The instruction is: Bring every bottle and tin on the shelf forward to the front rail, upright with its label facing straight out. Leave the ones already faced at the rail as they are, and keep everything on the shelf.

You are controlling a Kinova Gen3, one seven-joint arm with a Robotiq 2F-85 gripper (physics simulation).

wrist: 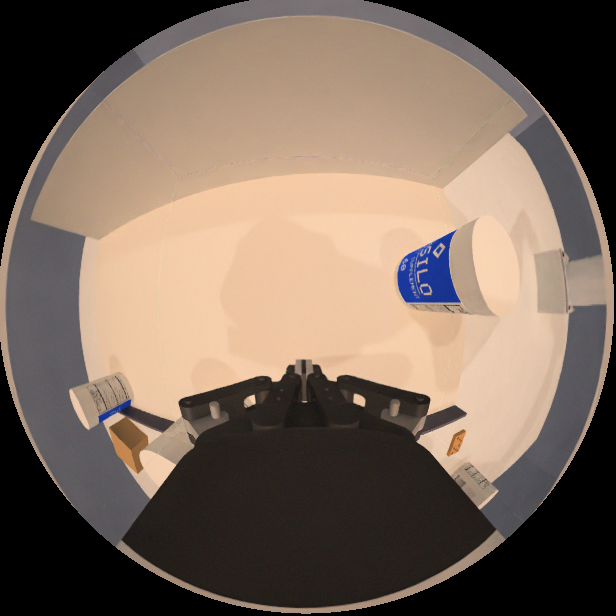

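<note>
In the wrist view my gripper [302, 367] is at the bottom centre, fingertips pressed together with nothing between them. A white tin with a blue SILO label [453, 270] stands on the pale shelf floor to the upper right, well apart from the gripper. A white tin [100, 399] at the lower left shows small print and a blue stripe. Another white container [166, 453] is partly hidden behind the gripper body at the lower left. A container with printed text [474, 482] sits at the lower right edge.
A dark rail strip [143, 420] runs behind the gripper and reappears on the right [442, 419]. Orange brackets sit at the left [129, 445] and the right [456, 442]. A grey-white object [554, 281] sits at the far right. A tan panel [275, 114] fills the top.
</note>
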